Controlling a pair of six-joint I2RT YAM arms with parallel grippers.
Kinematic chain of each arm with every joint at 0, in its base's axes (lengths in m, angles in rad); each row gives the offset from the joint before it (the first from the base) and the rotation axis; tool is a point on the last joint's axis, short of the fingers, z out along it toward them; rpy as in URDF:
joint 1: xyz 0 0 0.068 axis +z
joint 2: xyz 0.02 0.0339 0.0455 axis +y
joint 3: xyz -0.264 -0.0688 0 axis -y
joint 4: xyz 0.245 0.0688 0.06 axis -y
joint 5: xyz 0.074 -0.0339 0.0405 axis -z
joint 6: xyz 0.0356 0 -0.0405 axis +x
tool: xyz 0 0 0 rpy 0 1.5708 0
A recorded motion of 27 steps. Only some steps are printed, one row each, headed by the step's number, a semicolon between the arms.
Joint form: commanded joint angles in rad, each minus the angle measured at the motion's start. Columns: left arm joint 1, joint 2, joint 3, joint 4, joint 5, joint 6; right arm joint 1, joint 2, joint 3, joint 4, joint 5, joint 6.
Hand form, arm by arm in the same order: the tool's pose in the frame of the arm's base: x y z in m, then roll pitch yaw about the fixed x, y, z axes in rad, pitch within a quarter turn. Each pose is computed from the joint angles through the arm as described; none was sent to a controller.
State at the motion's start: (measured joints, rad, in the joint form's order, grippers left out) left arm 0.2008 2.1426 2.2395 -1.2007 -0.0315 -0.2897; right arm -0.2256 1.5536 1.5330 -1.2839 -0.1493 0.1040
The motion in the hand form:
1: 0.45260 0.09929 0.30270 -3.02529 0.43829 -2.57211; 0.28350 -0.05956 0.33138 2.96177 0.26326 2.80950
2: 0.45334 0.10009 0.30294 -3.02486 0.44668 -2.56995; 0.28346 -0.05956 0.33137 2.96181 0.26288 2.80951
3: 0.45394 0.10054 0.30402 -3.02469 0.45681 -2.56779; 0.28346 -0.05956 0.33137 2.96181 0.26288 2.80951
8: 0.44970 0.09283 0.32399 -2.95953 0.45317 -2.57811; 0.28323 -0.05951 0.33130 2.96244 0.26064 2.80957
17: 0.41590 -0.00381 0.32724 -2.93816 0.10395 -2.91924; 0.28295 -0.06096 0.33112 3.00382 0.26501 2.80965
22: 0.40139 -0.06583 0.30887 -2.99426 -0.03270 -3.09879; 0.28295 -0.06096 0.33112 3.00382 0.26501 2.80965
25: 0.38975 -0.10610 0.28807 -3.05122 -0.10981 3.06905; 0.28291 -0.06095 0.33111 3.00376 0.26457 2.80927
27: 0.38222 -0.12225 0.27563 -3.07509 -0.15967 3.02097; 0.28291 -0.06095 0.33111 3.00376 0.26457 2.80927
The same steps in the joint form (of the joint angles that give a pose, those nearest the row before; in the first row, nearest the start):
1: 0.0122 0.0527 0.0119 0.0248 -0.0069 -0.0320; 0.0000 -0.0050 0.0110 -0.0019 -0.0019 0.0000
2: 0.0134 0.0530 0.0119 0.0332 -0.0095 -0.0317; 0.0000 -0.0050 0.0110 -0.0023 -0.0019 0.0000
3: 0.0137 0.0527 0.0138 0.0404 -0.0134 -0.0317; 0.0000 -0.0050 0.0110 -0.0023 -0.0019 0.0000
8: 0.0042 0.0481 0.0866 -0.0198 0.0500 -0.0313; 0.0000 -0.0050 0.0111 -0.0046 -0.0015 0.0000
17: -0.1949 0.0355 0.1271 -0.4132 0.2079 0.0709; 0.0000 -0.0050 0.0111 -0.0046 0.0401 -0.0008
22: -0.3502 0.0355 0.0538 -0.4891 0.1823 0.0954; 0.0000 -0.0050 0.0111 -0.0046 0.0401 -0.0008
25: -0.4570 0.0355 -0.0340 -0.4890 0.1404 0.1061; 0.0000 -0.0050 0.0111 -0.0050 0.0401 -0.0004
27: -0.5020 0.0355 -0.0874 -0.4894 0.1255 0.1106; 0.0000 -0.0050 0.0111 -0.0050 0.0401 -0.0004

